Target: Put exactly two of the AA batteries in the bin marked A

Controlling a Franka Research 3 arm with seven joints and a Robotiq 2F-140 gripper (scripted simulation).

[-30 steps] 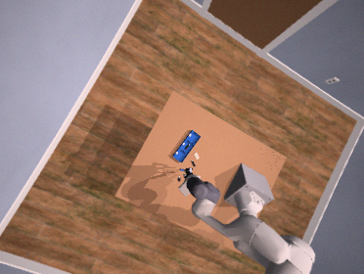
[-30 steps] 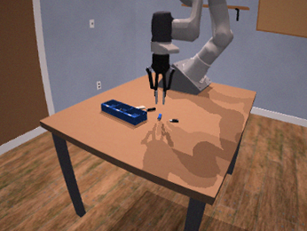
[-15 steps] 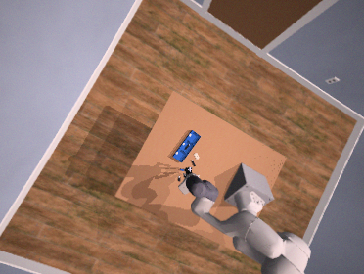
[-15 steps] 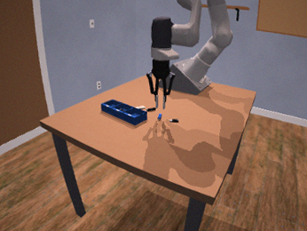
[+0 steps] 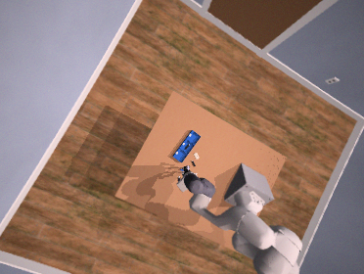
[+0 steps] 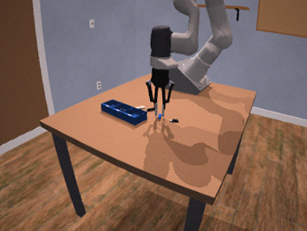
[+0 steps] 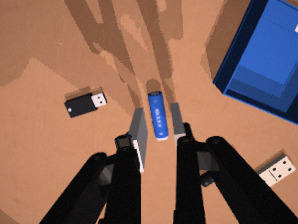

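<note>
The blue AA battery lies 4 cm below my hand. Also, from my hand: white domino (15 cm to the right, 4 cm below, 4 cm behind); then blue bin (17 cm to the right, 7 cm ahead, 3 cm below); then dark AA battery (8 cm to the right, 5 cm behind, 4 cm below).
</note>
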